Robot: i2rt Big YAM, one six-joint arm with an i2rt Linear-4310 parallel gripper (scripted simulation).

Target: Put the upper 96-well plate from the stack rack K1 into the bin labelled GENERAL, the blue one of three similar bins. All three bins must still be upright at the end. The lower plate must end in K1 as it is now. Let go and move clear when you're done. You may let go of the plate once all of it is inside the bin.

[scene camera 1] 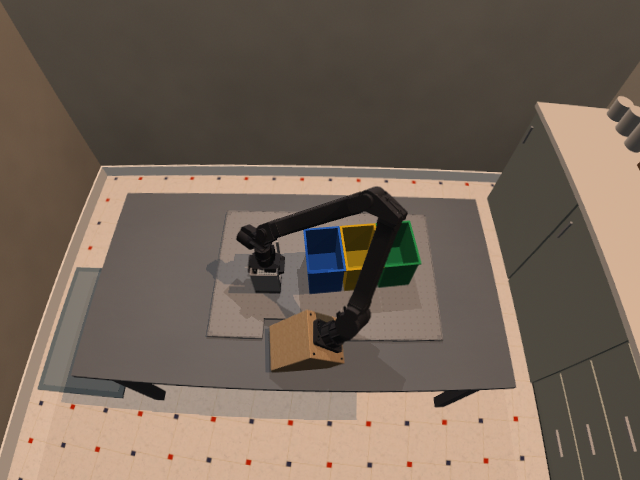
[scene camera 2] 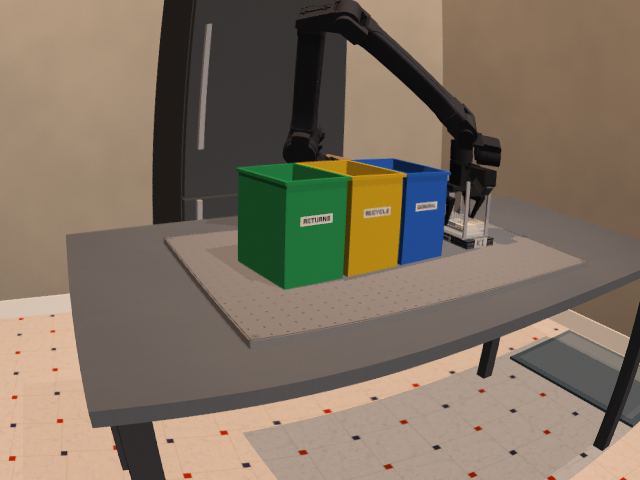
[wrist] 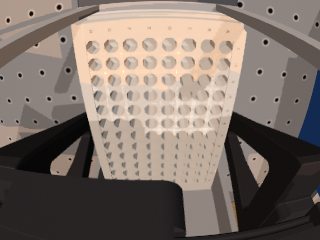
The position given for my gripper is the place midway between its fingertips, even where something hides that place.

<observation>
I see my gripper (wrist: pixel 159 118), a yellow recycle bin (scene camera 1: pixel 356 239), a 96-well plate (wrist: pixel 196 93) and a blue general bin (scene camera 1: pixel 324 254).
The wrist view misses the yellow recycle bin: it is out of frame.
</observation>
